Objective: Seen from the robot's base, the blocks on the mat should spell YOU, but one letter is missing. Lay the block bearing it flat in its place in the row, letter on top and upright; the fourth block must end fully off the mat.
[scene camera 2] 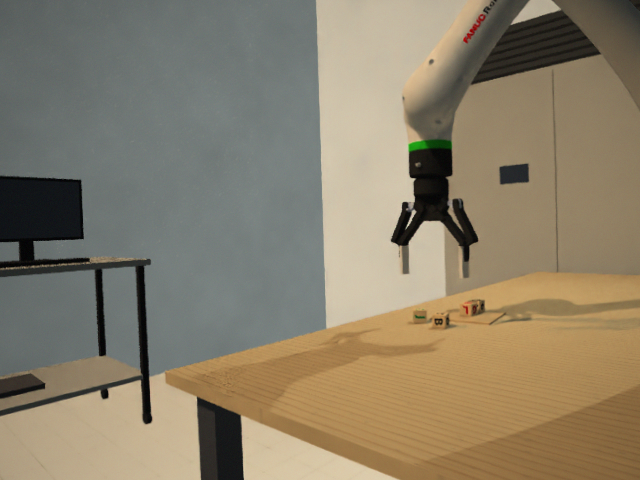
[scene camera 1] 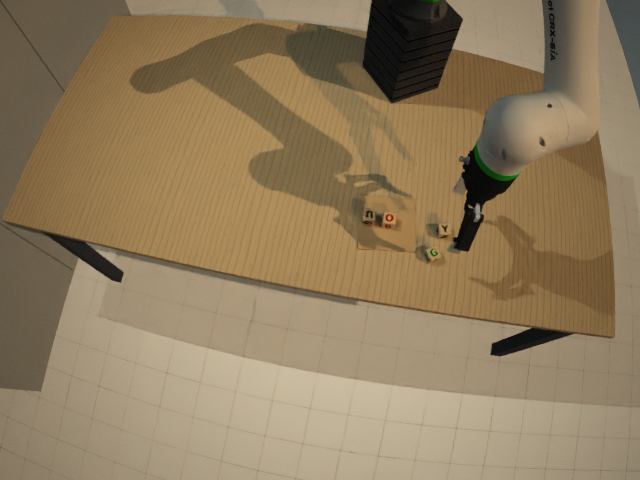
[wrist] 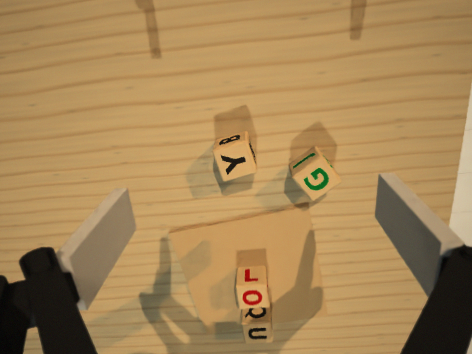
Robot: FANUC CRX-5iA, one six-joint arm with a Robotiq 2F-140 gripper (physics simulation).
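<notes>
The U block [scene camera 1: 368, 215] [scene camera 2: 481, 305] [wrist: 257, 334] and the O block [scene camera 1: 389, 219] [scene camera 2: 467, 308] [wrist: 252, 296] stand in a row on the square mat [scene camera 1: 403, 206] [scene camera 2: 479, 320] [wrist: 285, 240]. A stretch of mat beside O is bare. The black Y block [scene camera 1: 443, 229] [scene camera 2: 439, 321] [wrist: 235, 162] lies off the mat, Y on top, B on one side. In camera 1 its Y looks about upright, while the U looks upside down. The green G block [scene camera 1: 433, 253] [scene camera 2: 419, 316] [wrist: 316, 176] lies off the mat, turned askew. My gripper [scene camera 2: 434, 274] [wrist: 251, 202] is open and empty, well above the table.
The wooden table [scene camera 1: 180, 170] [scene camera 2: 413, 377] carries the black ribbed pedestal [scene camera 1: 408, 62] on its far side in camera 1. A cart [scene camera 2: 143, 341] with a monitor [scene camera 2: 41, 209] stands away from the table at the left in camera 2.
</notes>
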